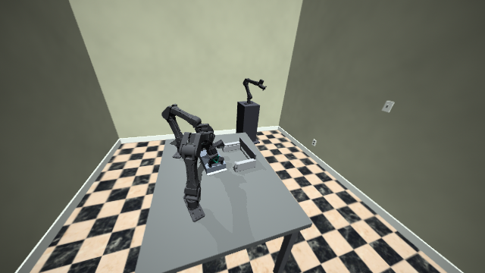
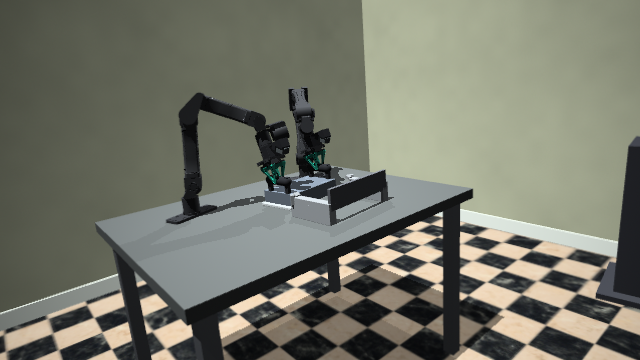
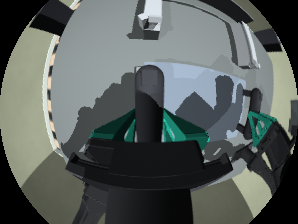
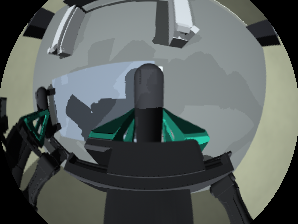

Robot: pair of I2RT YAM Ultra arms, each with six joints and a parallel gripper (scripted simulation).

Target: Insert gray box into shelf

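Now: left hand 12 cm to the left of the gray box and 5 cm above it. The rest, counted from my left hand: dark back plate 33 cm ahead, 15 cm to the right, 2 cm below.
The gray box lies 120 mm to the left of my right hand, 50 mm below it and 10 mm behind it. From my right hand the other things lie so: dark back plate 320 mm ahead, 90 mm to the left, 20 mm below.
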